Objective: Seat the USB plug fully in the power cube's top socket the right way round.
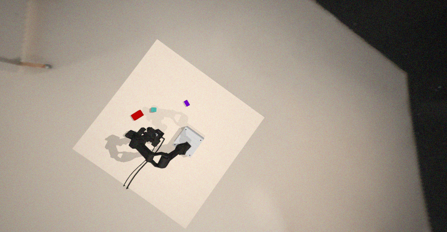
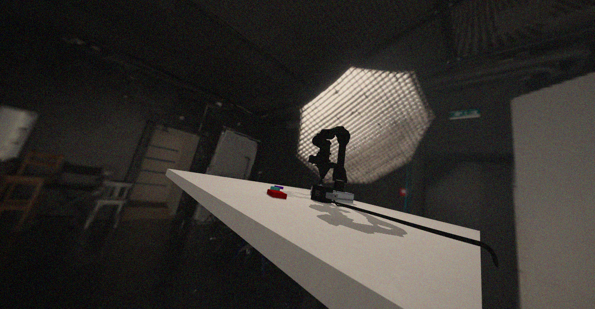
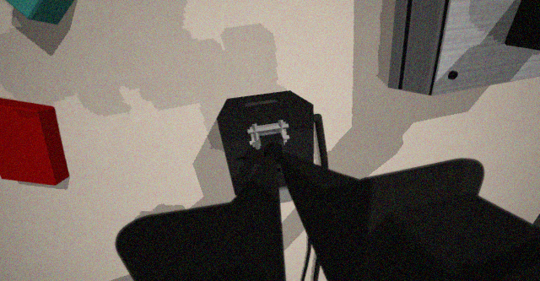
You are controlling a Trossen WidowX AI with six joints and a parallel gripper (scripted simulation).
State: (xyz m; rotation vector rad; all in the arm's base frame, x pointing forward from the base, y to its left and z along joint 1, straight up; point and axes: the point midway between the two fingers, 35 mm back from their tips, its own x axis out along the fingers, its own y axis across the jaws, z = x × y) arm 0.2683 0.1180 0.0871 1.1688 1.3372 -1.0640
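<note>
Right now the USB plug is 2 cm below my gripper tip. Round my gripper tip: red block: 27 cm ahead, 3 cm to the left, 10 cm below; teal block: 20 cm ahead, 12 cm to the right, 10 cm below; purple block: 3 cm ahead, 39 cm to the right, 11 cm below.
</note>
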